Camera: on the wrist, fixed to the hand. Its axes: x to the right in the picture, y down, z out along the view.
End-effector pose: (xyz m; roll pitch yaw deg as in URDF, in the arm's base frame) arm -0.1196 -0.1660 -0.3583 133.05 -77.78 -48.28
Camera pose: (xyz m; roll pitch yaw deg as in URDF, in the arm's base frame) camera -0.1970 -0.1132 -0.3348 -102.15 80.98 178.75
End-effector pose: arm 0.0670 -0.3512 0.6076 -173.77 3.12 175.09
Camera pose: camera 0.0688 -0.2624 0.6454 158.33 5.77 -5.77
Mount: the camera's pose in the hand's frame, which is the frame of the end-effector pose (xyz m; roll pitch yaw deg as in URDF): 0.0037 0.0840 -0.0475 -15.41 -8.93 179.89
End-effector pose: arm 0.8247 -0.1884 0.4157 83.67 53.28 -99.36
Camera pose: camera 0.8699 -0.2617 0.4595 -111.14 -53.44 95.63
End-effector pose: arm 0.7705 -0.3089 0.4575 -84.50 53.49 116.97
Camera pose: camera 0.8366 -0.3523 0.4021 81.15 -53.30 -78.03
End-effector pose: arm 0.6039 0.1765 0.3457 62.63 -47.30 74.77
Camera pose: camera 0.5164 0.1627 0.3842 -70.46 42.57 -94.51
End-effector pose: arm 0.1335 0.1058 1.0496 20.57 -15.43 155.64
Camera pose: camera 0.0873 0.0221 1.0362 -35.39 7.01 -21.31
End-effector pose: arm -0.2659 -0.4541 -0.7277 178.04 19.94 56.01
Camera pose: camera -0.1861 -0.4830 -0.6816 166.43 -11.02 -123.57
